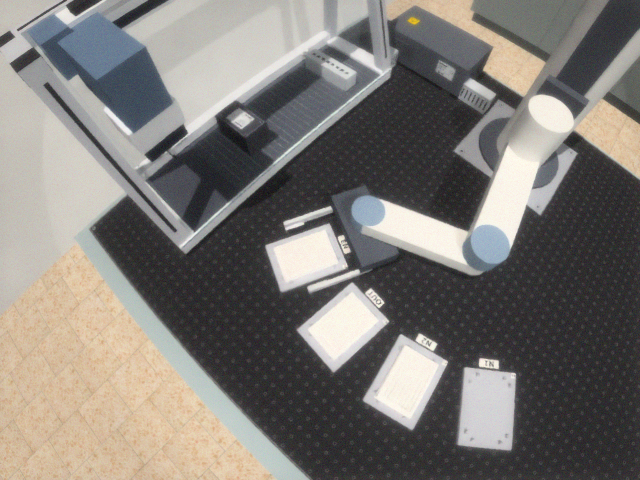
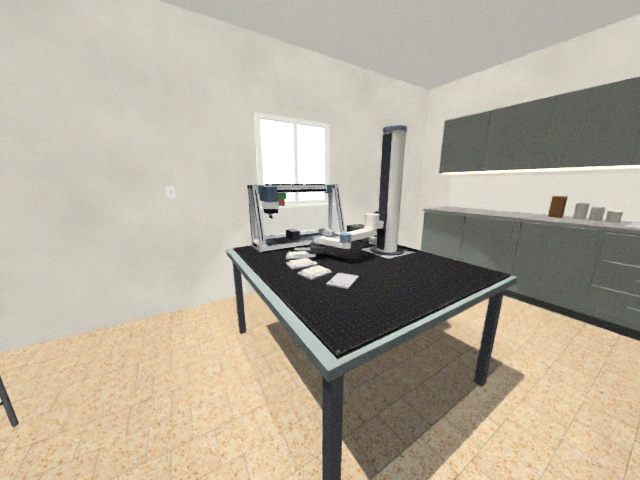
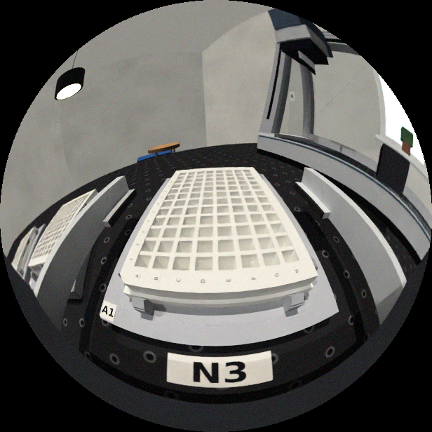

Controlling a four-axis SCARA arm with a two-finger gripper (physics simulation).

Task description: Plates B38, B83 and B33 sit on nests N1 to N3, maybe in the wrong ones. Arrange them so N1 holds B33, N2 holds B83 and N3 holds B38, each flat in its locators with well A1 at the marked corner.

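Frame: origin at the arm's base, x ahead, y left, z up, level; metres.
Seen in the pictures: gripper, fingertip midpoint: (image 1: 295,256) (image 2: 294,252); arm's base, origin of the base link: (image 2: 386,252).
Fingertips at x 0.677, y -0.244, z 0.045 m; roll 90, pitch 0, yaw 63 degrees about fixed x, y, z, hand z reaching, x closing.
Pixels of each thing's top centre, then the offset from my fingertips to it. "*": a spot on its surface instead.
- nest N3, surface spot: (image 1: 273,260) * dx +0.037, dy -0.038, dz -0.020 m
- second white plate, middle of its top: (image 1: 343,324) (image 2: 300,261) dx +0.041, dy +0.180, dz -0.006 m
- OUT nest, surface spot: (image 1: 308,330) * dx +0.099, dy +0.131, dz -0.020 m
- third white plate, middle of its top: (image 1: 408,381) (image 2: 314,269) dx +0.040, dy +0.358, dz -0.006 m
- nest N2, surface spot: (image 1: 374,396) * dx +0.109, dy +0.327, dz -0.020 m
- Nest N1, middle of its top: (image 1: 490,408) (image 2: 342,277) dx -0.029, dy +0.534, dz -0.010 m
- framed gantry machine, surface spot: (image 1: 284,178) * dx -0.142, dy -0.183, dz -0.032 m
- blue head, surface spot: (image 1: 108,56) * dx +0.065, dy -0.252, dz +0.456 m
- black block, surface spot: (image 1: 241,124) * dx -0.136, dy -0.313, dz +0.088 m
- dark box, surface spot: (image 1: 439,49) * dx -0.733, dy -0.118, dz +0.083 m
My gripper (image 1: 297,257) (image 3: 213,175) is open, its fingers along both sides of a white plate (image 1: 306,255) (image 3: 215,225) on nest N3 (image 1: 273,260) (image 3: 215,327). Nothing is held. This plate looks flat, with its letter A beside the nest's A1 mark. A second white plate (image 1: 343,323) lies on the OUT nest (image 1: 308,330). A third white plate (image 1: 408,379) lies on nest N2 (image 1: 373,396). Nest N1 (image 1: 486,408) (image 2: 342,280) is bare, with its locators showing. No plate name is readable.
A framed gantry machine (image 1: 284,178) (image 3: 280,145) stands close beyond N3, with a blue head (image 1: 108,56) (image 2: 268,194) and a black block (image 1: 241,124). A dark box (image 1: 439,49) stands near the arm's base plate (image 1: 545,193). The table edge (image 1: 170,356) runs beyond the nests.
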